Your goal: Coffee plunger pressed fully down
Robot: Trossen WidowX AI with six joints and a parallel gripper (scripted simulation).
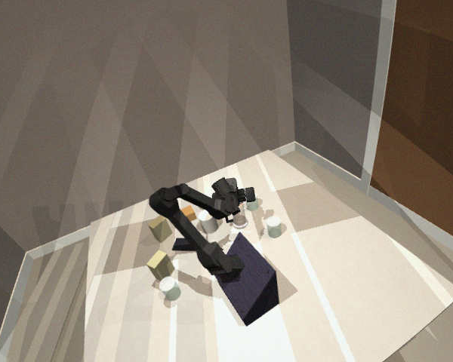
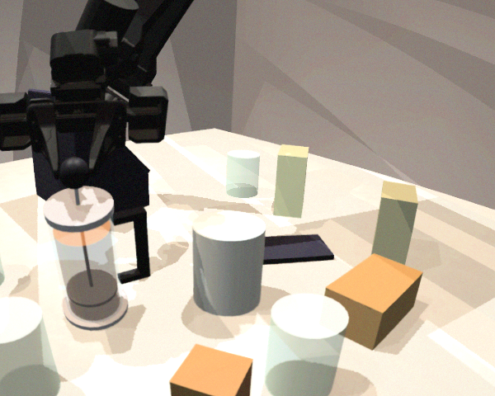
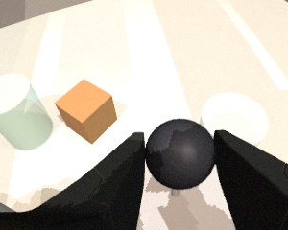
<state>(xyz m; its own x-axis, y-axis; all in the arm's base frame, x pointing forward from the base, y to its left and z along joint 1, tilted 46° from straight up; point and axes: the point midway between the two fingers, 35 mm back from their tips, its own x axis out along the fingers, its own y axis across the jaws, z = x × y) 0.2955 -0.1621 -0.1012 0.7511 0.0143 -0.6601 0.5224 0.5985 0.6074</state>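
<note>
Now: gripper tip 1 cm past the glass coffee press, 3 cm to the right of it and 8 cm above it. From my gripper tip the other things lie so: dark flat plate 2 cm ahead, 29 cm to the left, 17 cm below.
</note>
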